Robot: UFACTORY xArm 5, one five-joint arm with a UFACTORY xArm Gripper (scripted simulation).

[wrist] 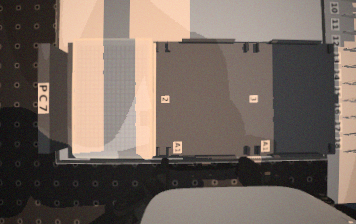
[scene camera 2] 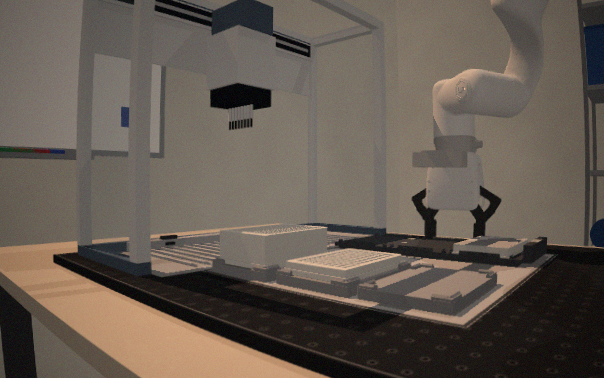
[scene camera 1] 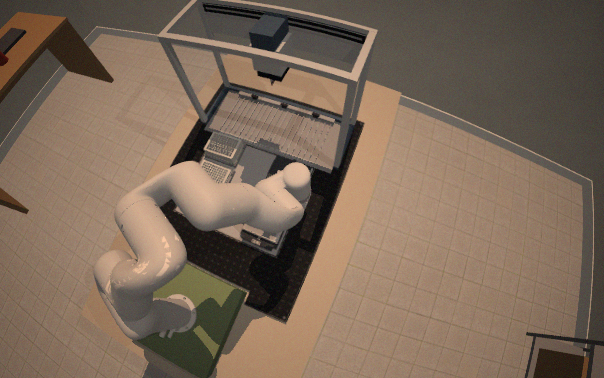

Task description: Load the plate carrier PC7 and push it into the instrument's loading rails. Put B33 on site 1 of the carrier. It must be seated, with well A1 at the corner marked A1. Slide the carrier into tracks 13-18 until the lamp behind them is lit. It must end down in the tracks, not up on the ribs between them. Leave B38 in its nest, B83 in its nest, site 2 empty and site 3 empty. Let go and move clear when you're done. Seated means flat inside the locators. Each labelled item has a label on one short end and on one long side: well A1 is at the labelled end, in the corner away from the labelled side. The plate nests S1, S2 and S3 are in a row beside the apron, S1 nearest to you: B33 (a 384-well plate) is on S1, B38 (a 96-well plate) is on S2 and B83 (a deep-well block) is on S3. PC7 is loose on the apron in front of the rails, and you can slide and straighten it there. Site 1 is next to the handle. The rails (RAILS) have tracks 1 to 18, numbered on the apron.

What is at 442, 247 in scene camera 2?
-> A plate carrier PC7.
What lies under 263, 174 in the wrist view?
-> The gripper.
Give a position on a plate carrier PC7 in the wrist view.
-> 215, 98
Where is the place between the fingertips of the gripper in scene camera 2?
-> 453, 243
